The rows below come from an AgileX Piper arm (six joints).
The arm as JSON. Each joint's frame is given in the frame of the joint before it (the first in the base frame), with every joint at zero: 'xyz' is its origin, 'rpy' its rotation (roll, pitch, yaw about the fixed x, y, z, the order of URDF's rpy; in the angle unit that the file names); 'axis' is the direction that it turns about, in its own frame. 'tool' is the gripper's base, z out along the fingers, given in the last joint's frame.
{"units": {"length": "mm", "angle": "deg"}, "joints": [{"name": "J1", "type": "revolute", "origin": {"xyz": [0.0, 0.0, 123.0], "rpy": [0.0, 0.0, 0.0]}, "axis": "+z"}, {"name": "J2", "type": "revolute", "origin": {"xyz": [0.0, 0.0, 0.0], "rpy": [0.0, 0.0, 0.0]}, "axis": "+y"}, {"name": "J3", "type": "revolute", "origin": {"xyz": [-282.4, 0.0, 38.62], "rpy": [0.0, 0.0, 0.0]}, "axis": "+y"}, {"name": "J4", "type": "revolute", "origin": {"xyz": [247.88, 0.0, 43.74], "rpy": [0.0, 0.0, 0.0]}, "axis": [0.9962, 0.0, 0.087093]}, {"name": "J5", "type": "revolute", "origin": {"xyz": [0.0, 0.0, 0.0], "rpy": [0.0, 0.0, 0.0]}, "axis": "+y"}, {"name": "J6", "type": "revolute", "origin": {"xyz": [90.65, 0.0, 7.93], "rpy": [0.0, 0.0, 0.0]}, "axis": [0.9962, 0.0, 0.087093]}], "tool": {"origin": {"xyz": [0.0, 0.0, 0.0], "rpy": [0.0, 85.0, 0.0]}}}
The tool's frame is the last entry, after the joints.
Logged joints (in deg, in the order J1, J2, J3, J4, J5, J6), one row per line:
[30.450 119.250 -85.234 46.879 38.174 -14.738]
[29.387 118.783 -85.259 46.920 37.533 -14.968]
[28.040 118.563 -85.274 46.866 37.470 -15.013]
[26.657 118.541 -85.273 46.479 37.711 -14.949]
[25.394 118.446 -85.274 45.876 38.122 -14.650]
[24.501 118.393 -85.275 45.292 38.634 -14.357]
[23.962 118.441 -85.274 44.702 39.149 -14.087]
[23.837 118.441 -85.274 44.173 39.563 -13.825]
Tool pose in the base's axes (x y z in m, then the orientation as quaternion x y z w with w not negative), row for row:
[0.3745 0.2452 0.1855 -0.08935 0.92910 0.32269 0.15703]
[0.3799 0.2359 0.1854 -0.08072 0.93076 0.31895 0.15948]
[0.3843 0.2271 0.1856 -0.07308 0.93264 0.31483 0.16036]
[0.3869 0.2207 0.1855 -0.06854 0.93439 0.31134 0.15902]
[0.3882 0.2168 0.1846 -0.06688 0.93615 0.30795 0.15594]
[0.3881 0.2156 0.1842 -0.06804 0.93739 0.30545 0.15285]
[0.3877 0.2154 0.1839 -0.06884 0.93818 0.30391 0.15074]
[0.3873 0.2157 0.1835 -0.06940 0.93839 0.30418 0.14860]
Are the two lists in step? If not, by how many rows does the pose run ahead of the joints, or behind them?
The pose runs 2 rows ahead of the joints: the pose in row i belongs to the joints in row i + 2.
